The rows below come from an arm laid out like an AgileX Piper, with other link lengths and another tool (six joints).
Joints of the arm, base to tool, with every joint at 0 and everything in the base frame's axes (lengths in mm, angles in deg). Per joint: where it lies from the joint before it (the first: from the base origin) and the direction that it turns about. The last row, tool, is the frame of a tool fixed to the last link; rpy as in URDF.
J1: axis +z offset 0 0 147.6
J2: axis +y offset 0 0 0
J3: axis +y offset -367.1 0 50.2
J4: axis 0.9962 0 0.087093 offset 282.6 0 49.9
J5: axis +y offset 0 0 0
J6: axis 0.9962 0 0.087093 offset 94.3 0 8.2
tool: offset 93 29 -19 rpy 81.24 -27.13 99.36
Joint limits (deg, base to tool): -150..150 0..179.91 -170..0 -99.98..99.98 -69.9..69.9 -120..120
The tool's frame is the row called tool.
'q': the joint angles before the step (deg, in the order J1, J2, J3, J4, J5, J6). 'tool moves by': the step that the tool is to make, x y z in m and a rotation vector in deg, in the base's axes. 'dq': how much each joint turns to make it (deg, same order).
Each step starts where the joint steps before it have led.
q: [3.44, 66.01, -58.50, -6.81, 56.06, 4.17]
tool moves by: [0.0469, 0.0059, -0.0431, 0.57, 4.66, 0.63]
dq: [-0.07, 10.06, 0.02, 0.89, -5.52, -0.24]
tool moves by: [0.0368, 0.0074, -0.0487, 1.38, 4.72, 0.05]
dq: [-0.01, 9.59, -0.12, 1.67, -4.87, -0.16]
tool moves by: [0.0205, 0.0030, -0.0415, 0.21, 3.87, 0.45]
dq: [0.01, 7.13, -0.01, 0.57, -3.30, -0.51]
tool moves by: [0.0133, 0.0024, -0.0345, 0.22, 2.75, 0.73]
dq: [0.00, 5.60, -0.03, 0.69, -2.88, -1.00]
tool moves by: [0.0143, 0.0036, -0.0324, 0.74, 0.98, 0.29]
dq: [0.01, 5.13, 0.00, 1.16, -4.22, -0.88]
